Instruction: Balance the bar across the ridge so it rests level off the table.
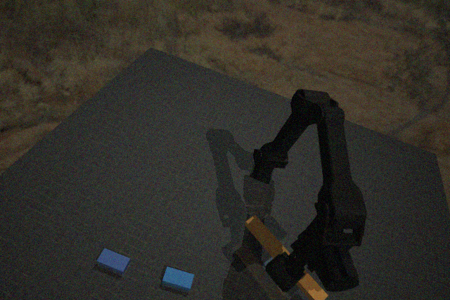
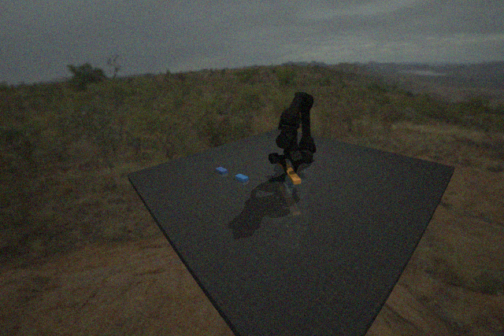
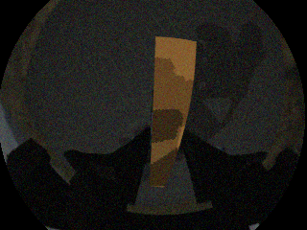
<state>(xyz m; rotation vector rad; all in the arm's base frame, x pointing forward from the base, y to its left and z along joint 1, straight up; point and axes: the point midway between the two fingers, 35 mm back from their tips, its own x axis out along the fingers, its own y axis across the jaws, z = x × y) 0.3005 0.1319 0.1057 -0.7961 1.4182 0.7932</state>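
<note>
Right now the orange bar is 10 mm behind my gripper tip and 20 mm to the right of it.
</note>
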